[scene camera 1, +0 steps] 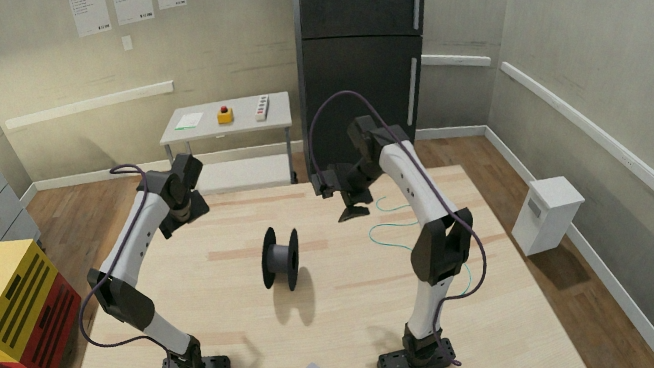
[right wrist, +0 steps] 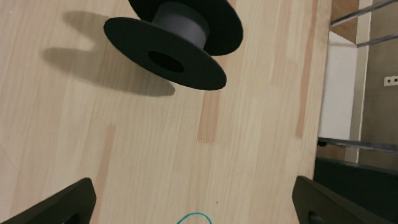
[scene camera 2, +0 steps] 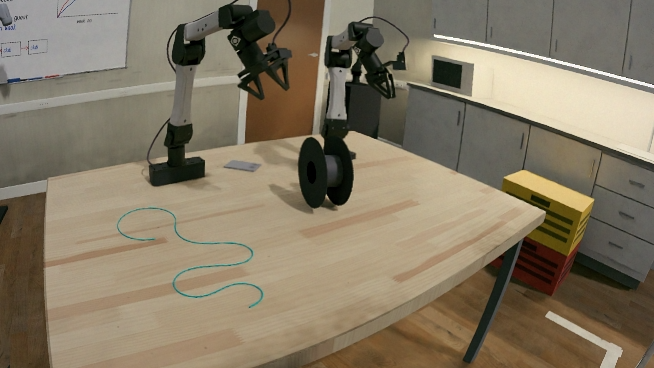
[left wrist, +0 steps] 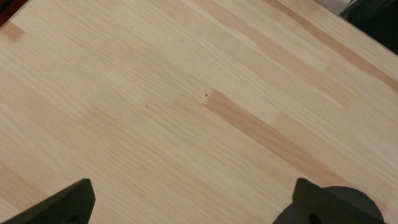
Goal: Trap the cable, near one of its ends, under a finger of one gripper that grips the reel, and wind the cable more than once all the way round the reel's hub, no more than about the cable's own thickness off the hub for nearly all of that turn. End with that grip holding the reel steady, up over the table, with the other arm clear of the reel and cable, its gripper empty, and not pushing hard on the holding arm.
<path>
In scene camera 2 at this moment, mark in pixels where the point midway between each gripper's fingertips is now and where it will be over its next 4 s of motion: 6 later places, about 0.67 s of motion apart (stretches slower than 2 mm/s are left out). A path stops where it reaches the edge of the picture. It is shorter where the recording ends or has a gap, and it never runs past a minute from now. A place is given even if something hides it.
My left gripper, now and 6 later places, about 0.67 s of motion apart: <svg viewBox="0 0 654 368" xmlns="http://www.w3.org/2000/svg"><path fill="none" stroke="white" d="M392 98L391 97L388 76L378 40L364 13L360 8L366 9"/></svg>
My right gripper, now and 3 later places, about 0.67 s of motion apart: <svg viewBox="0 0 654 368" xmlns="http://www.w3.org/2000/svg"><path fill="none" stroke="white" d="M275 94L273 90L267 60L246 16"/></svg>
</path>
